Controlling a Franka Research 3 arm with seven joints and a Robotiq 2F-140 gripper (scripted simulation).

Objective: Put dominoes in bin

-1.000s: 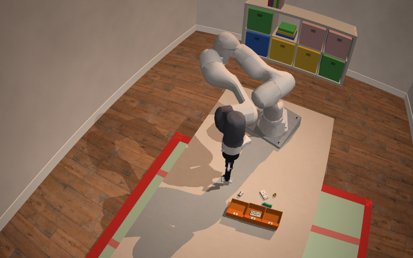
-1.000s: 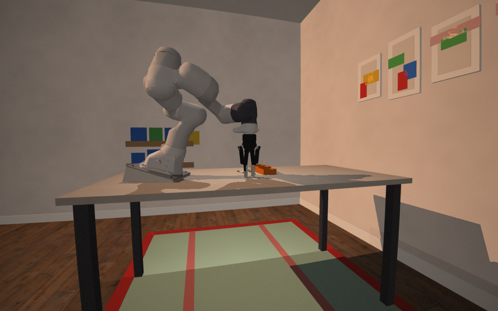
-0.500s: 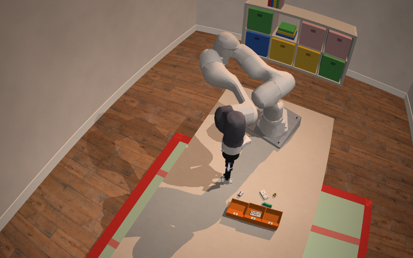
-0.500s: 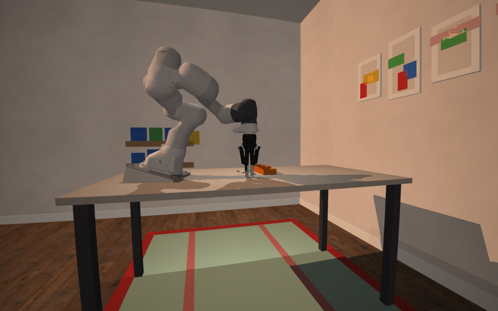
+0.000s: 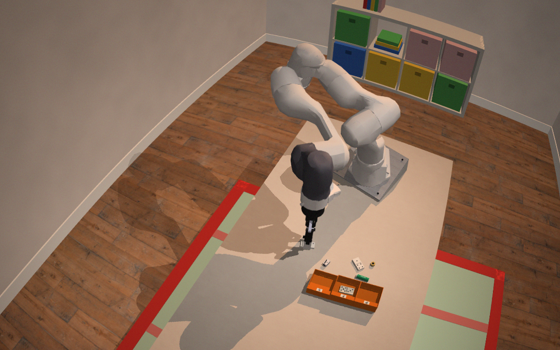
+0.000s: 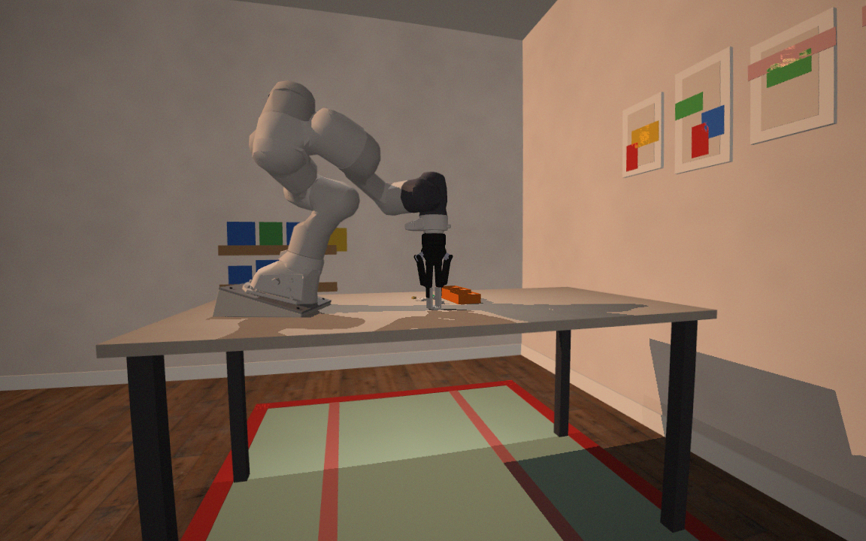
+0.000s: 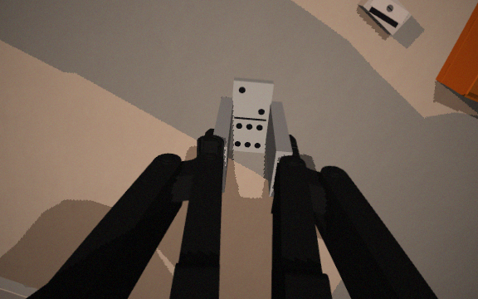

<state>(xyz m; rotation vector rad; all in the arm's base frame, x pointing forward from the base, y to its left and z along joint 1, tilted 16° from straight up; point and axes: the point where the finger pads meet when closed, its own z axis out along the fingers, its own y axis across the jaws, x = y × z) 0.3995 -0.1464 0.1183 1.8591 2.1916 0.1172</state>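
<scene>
The orange three-compartment bin lies 16 cm ahead of my hand, 18 cm to the left of it and 2 cm below it. Also, from my hand: brass nut (2 cm ahead, 25 cm to the left, 3 cm below); then green battery (9 cm ahead, 23 cm to the left, 3 cm below); then grey ribbed item (6 cm ahead, 9 cm to the left, 3 cm below).
</scene>
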